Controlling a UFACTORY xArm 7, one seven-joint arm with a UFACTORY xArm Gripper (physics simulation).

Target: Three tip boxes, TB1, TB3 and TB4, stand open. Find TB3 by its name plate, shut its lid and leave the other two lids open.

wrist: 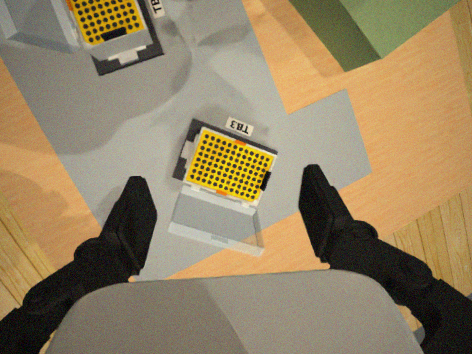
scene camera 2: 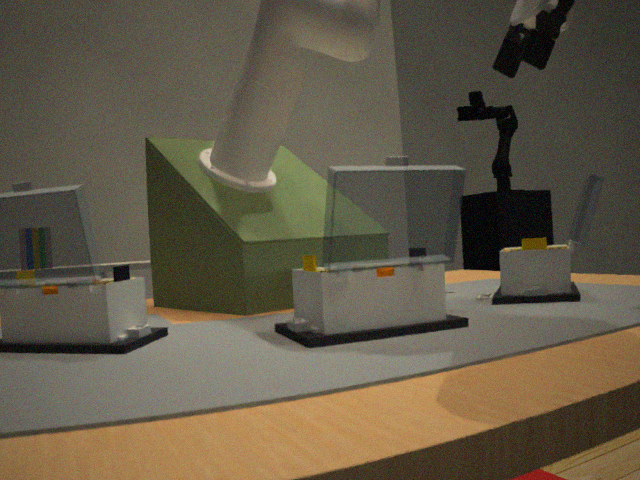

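Seen in the pictures: gripper, between the fingertips: (wrist: 226, 190) (scene camera 2: 516, 69); arm's base, origin of its link: (scene camera 2: 236, 172).
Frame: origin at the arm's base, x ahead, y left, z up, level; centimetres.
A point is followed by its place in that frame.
TB3 (wrist: 230, 167) (scene camera 2: 535, 273) is a white box with a yellow tip rack; its name plate (wrist: 239, 126) @(y 25.8, x 26.8, z -19.6 cm), upside down in the wrist view, lies beside one long side. Its clear lid (wrist: 215, 212) @(y 35.8, x 35.6, z -11.6 cm) (scene camera 2: 586, 209) @(y 32.0, x 39.9, z -9.3 cm) stands open from the opposite long side, leaning outward. My gripper (wrist: 226, 190) @(y 27.9, x 34.0, z 8.5 cm) (scene camera 2: 520, 68) @(y 27.9, x 34.0, z 8.5 cm) is open and empty, high above TB3, with the box between the fingers in the wrist view. TB1 (wrist: 107, 20) (scene camera 2: 382, 299) has its clear lid (wrist: 37, 25) @(y 6.8, x 46.9, z -9.9 cm) (scene camera 2: 392, 211) @(y 2.6, x 47.4, z -9.0 cm) open; its plate is partly cut off. The left box (scene camera 2: 56, 315) @(y -25.3, x 35.0, z -16.4 cm), by elimination TB4, has its lid (scene camera 2: 46, 206) @(y -25.1, x 39.9, z -6.8 cm) open.
A green sloped block (scene camera 2: 196, 248) @(y -8.0, x 8.2, z -11.3 cm) (wrist: 400, 25) @(y 19.6, x 3.0, z -8.3 cm) stands behind the boxes, with the arm's base on its slope. The boxes stand on a grey mat (scene camera 2: 217, 382) @(y -13.6, x 53.3, z -19.8 cm) (wrist: 320, 135) @(y 32.2, x 12.9, z -19.8 cm) on a wooden table (scene camera 2: 258, 439) @(y -13.7, x 64.9, z -20.1 cm) (wrist: 415, 125) @(y 37.3, x -8.5, z -20.1 cm). A black stand (scene camera 2: 532, 222) with a dark jointed arm (scene camera 2: 502, 149) is in the background.
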